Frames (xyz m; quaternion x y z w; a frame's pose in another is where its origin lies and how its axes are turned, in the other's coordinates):
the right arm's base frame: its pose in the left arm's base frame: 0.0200 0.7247 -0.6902 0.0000 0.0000 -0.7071 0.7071
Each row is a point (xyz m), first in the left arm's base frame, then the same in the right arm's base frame.
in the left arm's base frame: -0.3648 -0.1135 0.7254
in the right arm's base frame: 0.8382 -0.3848 1.4156
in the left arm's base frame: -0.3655 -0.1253 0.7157
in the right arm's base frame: 0.8500 -0.3855 1.4059
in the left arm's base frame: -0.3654 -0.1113 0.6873
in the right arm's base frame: 0.8360 -0.3854 1.3775
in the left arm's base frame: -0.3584 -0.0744 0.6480
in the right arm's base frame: 0.7991 -0.3784 1.3382
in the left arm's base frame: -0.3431 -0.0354 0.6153
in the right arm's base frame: 0.7601 -0.3631 1.3055
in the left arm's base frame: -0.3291 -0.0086 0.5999
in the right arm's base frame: 0.7333 -0.3491 1.2901
